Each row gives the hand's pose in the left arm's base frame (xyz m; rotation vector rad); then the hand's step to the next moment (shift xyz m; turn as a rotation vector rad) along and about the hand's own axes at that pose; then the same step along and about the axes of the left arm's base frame.
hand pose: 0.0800 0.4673 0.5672 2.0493 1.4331 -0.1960
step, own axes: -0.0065 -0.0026 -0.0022 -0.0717 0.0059 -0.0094
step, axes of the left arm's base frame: -0.0054 -0.0034 0.0036 -0.0255 -0.0531 0.0424
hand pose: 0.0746 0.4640 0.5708 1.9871 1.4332 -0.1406
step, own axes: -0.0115 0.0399 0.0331 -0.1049 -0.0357 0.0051
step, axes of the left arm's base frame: 0.0400 -0.0349 -0.0020 -0.0706 -0.0810 0.0274
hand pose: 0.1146 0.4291 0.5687 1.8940 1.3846 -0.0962
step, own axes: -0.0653 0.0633 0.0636 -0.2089 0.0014 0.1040
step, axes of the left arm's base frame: 0.0497 -0.0971 0.0205 -0.0457 -0.2272 0.0277
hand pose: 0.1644 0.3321 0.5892 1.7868 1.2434 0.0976
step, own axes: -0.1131 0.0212 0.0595 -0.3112 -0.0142 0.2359
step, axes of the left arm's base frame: -0.0088 -0.1262 0.0277 -0.0368 -0.3887 -0.0164
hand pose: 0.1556 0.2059 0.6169 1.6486 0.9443 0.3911
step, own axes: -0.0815 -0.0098 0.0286 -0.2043 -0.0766 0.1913
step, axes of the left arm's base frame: -0.0347 -0.0797 0.0002 -0.0244 -0.2766 -0.0842
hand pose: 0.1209 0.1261 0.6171 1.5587 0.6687 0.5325
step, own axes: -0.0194 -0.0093 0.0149 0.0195 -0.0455 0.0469
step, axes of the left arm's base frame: -0.0048 -0.0238 -0.0097 0.0414 -0.0188 -0.0508
